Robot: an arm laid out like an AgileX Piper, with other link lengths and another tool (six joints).
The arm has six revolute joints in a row. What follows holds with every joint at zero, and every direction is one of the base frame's.
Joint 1 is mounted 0.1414 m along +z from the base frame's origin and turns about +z.
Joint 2 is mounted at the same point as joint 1 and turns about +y.
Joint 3 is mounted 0.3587 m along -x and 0.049 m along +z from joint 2 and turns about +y.
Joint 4 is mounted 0.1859 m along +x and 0.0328 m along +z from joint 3 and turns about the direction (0.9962, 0, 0.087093).
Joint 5 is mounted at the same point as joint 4 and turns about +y.
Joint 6 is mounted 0.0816 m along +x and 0.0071 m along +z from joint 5 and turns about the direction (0.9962, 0, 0.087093).
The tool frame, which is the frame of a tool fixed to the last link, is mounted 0.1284 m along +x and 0.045 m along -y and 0.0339 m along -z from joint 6; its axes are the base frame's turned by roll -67.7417, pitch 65.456 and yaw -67.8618 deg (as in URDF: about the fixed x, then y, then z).
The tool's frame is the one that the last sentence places.
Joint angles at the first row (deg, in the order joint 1, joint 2, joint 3, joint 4, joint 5, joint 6):
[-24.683 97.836 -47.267 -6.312 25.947 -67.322]
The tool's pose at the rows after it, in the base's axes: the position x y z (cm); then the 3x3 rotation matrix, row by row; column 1 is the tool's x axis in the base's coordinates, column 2 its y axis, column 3 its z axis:
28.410 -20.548 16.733; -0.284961 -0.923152 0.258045; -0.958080 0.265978 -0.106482; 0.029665 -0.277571 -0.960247
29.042 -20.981 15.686; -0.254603 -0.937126 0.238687; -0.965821 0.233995 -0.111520; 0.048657 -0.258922 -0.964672
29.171 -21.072 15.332; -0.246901 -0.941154 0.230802; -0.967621 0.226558 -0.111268; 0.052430 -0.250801 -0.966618
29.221 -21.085 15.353; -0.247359 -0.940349 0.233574; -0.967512 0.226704 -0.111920; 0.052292 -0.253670 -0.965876
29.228 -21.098 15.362; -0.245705 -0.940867 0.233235; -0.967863 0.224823 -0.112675; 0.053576 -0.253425 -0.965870
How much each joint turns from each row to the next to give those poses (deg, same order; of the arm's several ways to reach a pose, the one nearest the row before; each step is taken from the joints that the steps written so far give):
[-0.001 3.510 0.001 -2.748 -1.592 0.000]
[0.000 2.338 -0.003 -2.360 -1.429 0.233]
[0.002 0.702 0.001 -0.578 -0.270 0.063]
[-0.002 -0.001 0.001 0.001 -0.167 0.039]
[0.001 0.000 0.000 -0.123 0.000 0.001]

